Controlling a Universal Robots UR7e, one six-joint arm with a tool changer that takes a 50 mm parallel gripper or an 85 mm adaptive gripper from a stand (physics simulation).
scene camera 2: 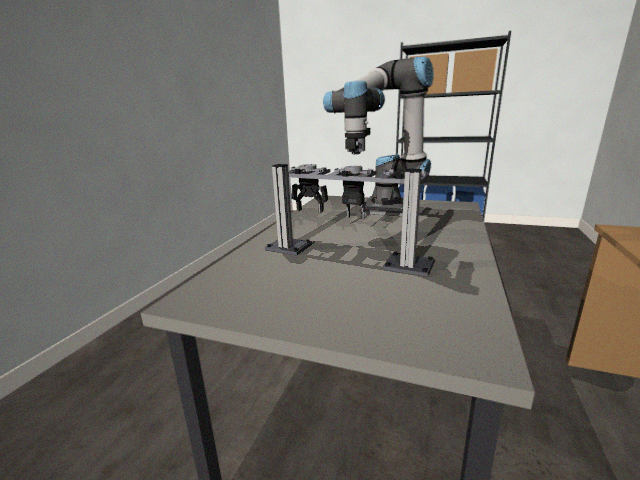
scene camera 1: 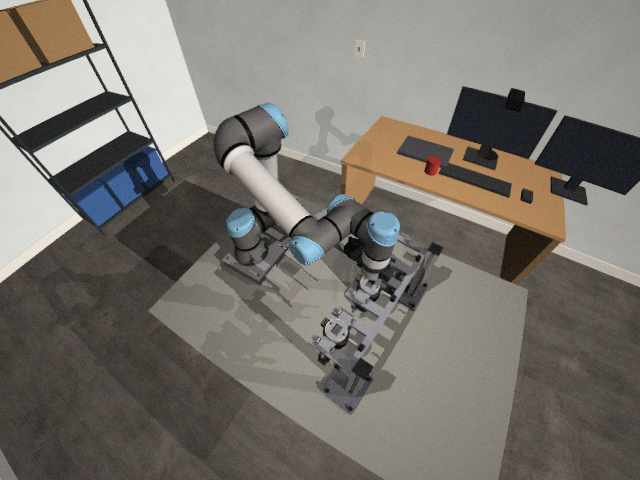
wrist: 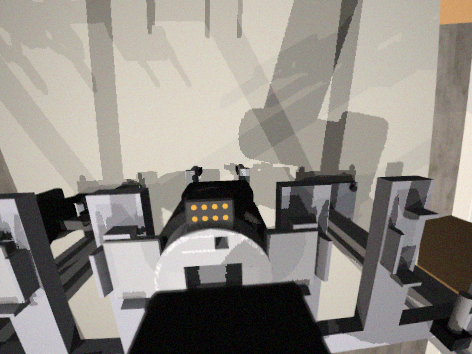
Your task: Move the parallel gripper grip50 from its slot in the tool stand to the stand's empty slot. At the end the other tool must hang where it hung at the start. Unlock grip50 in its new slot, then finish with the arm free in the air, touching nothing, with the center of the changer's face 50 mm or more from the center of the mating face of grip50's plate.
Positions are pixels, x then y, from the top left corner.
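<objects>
There is an adaptive gripper [scene camera 2: 309, 187], and I see it 1.31 m from the lens. A parallel gripper grip50 [scene camera 2: 353, 193] is here too, 1.23 m from the lens.
</objects>
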